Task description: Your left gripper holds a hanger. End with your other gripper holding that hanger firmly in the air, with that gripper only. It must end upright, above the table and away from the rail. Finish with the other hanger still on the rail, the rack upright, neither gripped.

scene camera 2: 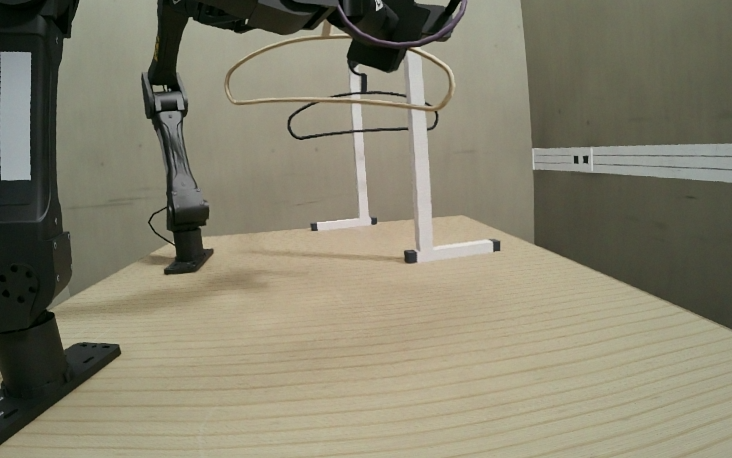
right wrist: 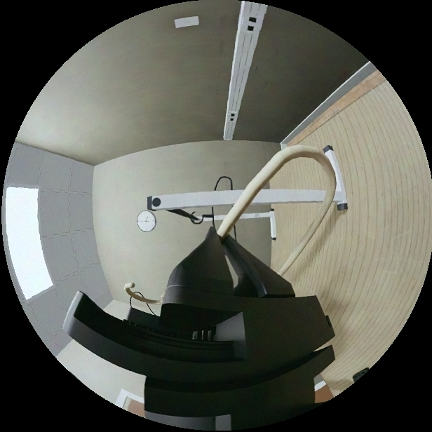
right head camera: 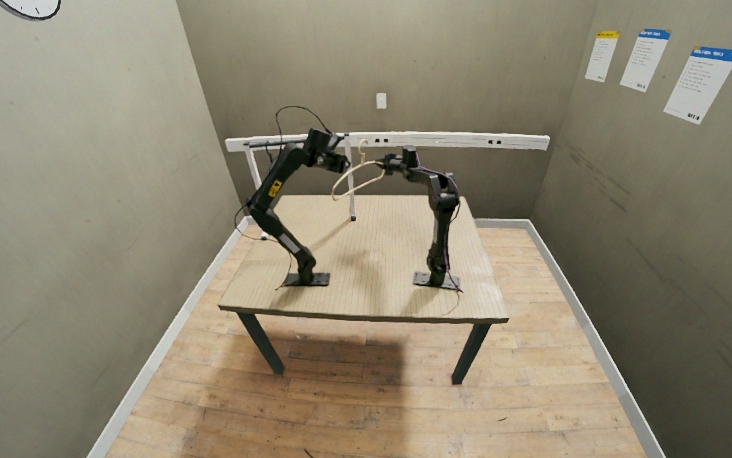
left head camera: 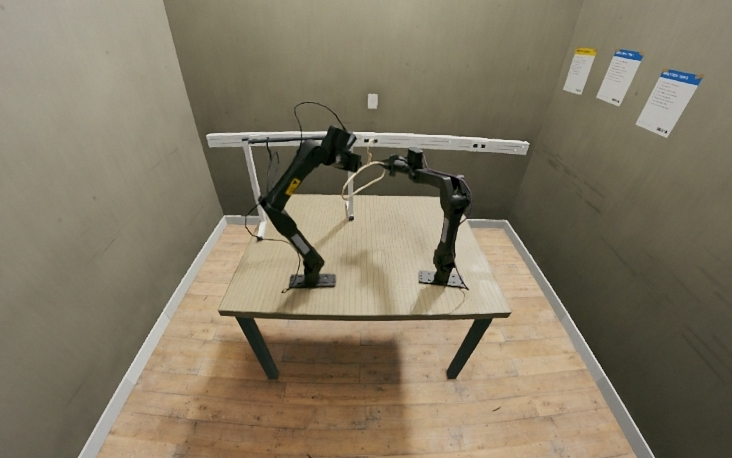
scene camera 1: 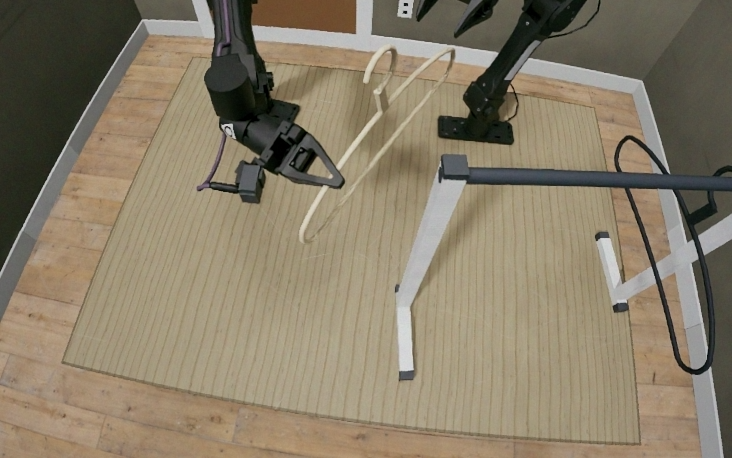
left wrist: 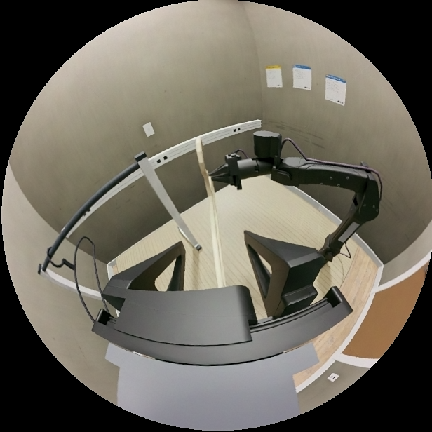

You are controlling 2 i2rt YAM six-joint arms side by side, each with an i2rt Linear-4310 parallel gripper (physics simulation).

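Pixels of known places: left gripper, fingertip midpoint: (right head camera: 343, 163) (left head camera: 354, 162) (scene camera 1: 435, 27); right gripper, fingertip midpoint: (scene camera 2: 402, 47) (right head camera: 373, 161) (left head camera: 376, 162) (scene camera 1: 342, 184); left arm's base, link origin: (scene camera 2: 191, 262) (right head camera: 307, 280) (left head camera: 312, 281) (scene camera 1: 475, 131); right arm's base, link origin: (scene camera 2: 42, 391) (right head camera: 436, 281) (left head camera: 441, 279) (scene camera 1: 261, 109).
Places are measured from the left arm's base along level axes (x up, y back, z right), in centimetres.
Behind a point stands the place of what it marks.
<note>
The light wooden hanger (left head camera: 364, 189) {z 23.8, x 29.4, y -29.0 cm} (right head camera: 358, 187) {z 23.4, x 29.6, y -28.7 cm} (scene camera 1: 358, 138) {z 28.7, x 38.4, y -36.9 cm} (scene camera 2: 269, 101) {z 19.2, x 30.4, y -22.0 cm} (left wrist: 215, 225) (right wrist: 251, 194) hangs in the air above the table, hook up, its lower bar almost level in scene camera 2. My right gripper (right head camera: 380, 163) {z 30.3, x 35.8, y -42.8 cm} (scene camera 1: 337, 182) {z 30.3, x 35.8, y -42.8 cm} (right wrist: 214, 232) is shut on its shoulder, to one side of the hook. My left gripper (scene camera 1: 437, 25) {z 18.9, x 45.3, y -20.4 cm} (left wrist: 213, 241) is open and empty, set back from the hanger; the hanger shows beyond its fingers in the left wrist view. The black hanger (scene camera 1: 652, 259) {z -20.5, x 27.2, y -46.4 cm} (scene camera 2: 377, 130) {z -20.4, x 26.7, y -47.5 cm} hangs on the dark rail (scene camera 1: 539, 176) {z 8.4, x 47.6, y -47.3 cm}, away from both grippers.
The rack's white post (scene camera 1: 426, 232) {z 19.0, x 35.6, y -49.0 cm} (scene camera 2: 421, 162) {z 19.3, x 18.0, y -47.6 cm} stands upright on the table (scene camera 1: 242, 324) {z 50.1, x 0.0, y -54.7 cm}, beside the wooden hanger with a gap between them. The rack's far post (scene camera 2: 358, 162) {z -29.4, x 18.4, y -43.0 cm} is also upright. A white wall strip (left head camera: 442, 142) runs behind the table.
</note>
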